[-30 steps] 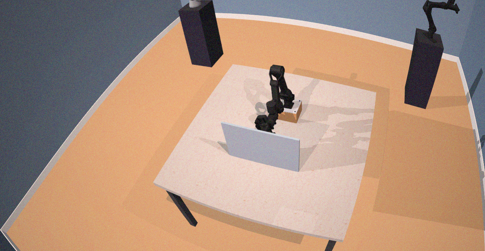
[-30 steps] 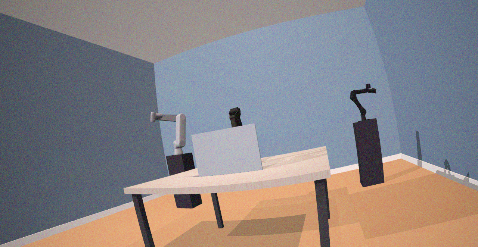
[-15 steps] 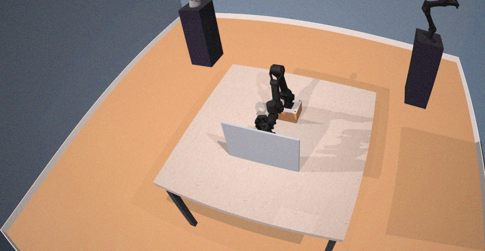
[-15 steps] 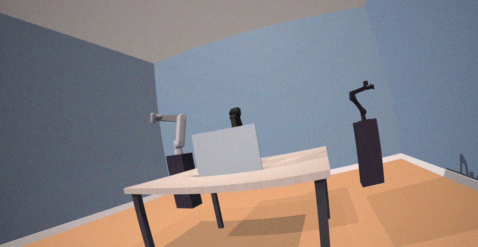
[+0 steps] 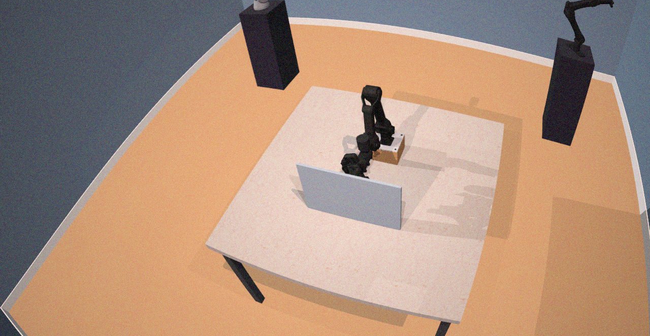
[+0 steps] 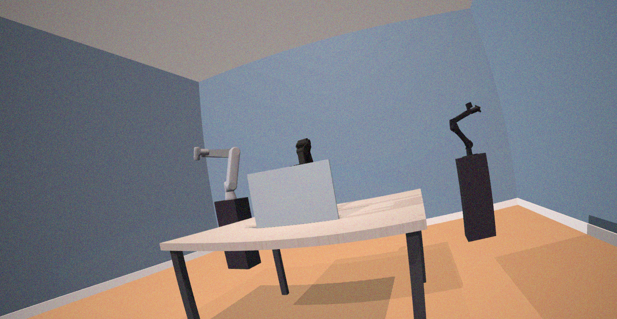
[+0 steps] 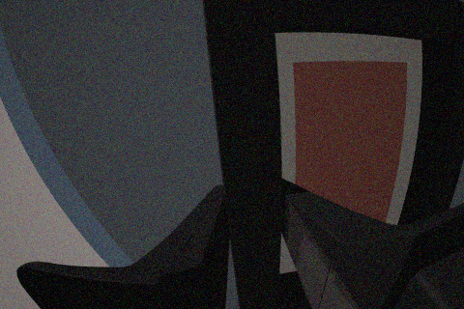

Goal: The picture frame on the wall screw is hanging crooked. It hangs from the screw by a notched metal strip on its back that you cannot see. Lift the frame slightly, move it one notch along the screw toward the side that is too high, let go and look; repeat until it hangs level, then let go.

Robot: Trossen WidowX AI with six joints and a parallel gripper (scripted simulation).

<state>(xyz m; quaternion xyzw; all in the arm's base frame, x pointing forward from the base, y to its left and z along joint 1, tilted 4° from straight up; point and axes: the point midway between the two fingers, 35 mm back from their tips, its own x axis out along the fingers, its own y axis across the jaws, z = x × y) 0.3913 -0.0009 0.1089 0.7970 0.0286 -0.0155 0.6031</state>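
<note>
The picture frame lies 50 mm below my gripper tip and 20 mm to the left of it. From my gripper tip the other things lie so: grey wall panel (60 mm below, 20 mm ahead).
</note>
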